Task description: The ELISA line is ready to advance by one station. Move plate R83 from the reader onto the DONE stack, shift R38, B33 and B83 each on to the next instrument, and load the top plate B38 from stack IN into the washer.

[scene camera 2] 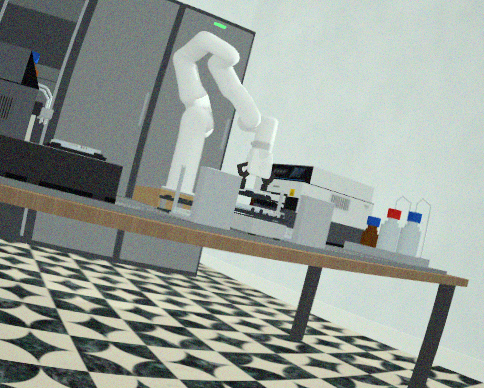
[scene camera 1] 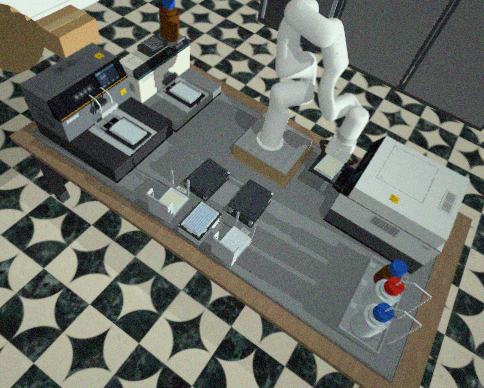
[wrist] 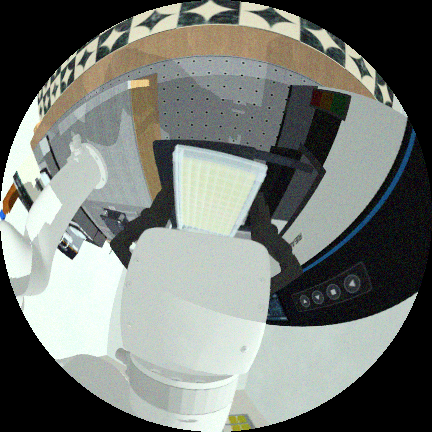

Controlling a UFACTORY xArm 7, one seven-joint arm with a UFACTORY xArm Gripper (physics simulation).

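Seen in the pictures: gripper, fingertip midpoint: (scene camera 1: 332, 163) (wrist: 212, 194); arm's base, link origin: (scene camera 1: 269, 140) (wrist: 90, 165).
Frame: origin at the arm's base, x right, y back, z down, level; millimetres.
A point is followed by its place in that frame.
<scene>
My gripper (wrist: 212, 194) @[x -293, y 37, z -70 mm] (scene camera 2: 256, 186) @[x -293, y 37, z -70 mm] is open, low at the reader tray, with its fingers on either side of a pale yellow plate (scene camera 1: 328, 166) @[x -292, y 3, z -79 mm] (wrist: 216, 192) @[x -295, y 50, z -80 mm]. The plate lies on the dark tray beside the white reader (scene camera 1: 415, 180) @[x -588, y 70, z -208 mm] (scene camera 2: 335, 190) @[x -565, y -112, z -147 mm] (wrist: 352, 165) @[x -376, y 137, z -113 mm]. Other plates show in scene camera 1: one (scene camera 1: 129, 131) @[x 421, y -439, z -46 mm] on the black instrument with tubes, one (scene camera 1: 185, 93) @[x 457, y -78, z -17 mm] on the instrument behind it, a yellowish plate (scene camera 1: 173, 198) @[x 97, y -504, z 39 mm] and a white plate (scene camera 1: 235, 241) @[x -210, y -476, z 37 mm] in two holders, and a blue-white plate (scene camera 1: 200, 220) @[x -67, y -521, z -6 mm] between them. Plate labels are not readable.
Two dark square blocks (scene camera 1: 207, 178) @[x 62, y -345, z 21 mm] (scene camera 1: 250, 201) @[x -146, y -315, z 2 mm] lie behind the holders. The arm's wooden base (scene camera 1: 265, 167) @[x -71, y -113, z 30 mm] is beside the reader tray. Bottles with red (scene camera 1: 394, 286) @[x -732, y -306, z -123 mm] (scene camera 2: 394, 214) @[x -717, y -317, z -104 mm] and blue caps (scene camera 1: 384, 312) @[x -746, y -407, z -124 mm] (scene camera 2: 414, 217) @[x -728, y -419, z -105 mm] stand at the right end. Upright holder walls (scene camera 2: 215, 200) @[x 92, y -597, z 2 mm] (scene camera 2: 313, 221) @[x -202, y -561, z -5 mm] rise along the front.
</scene>
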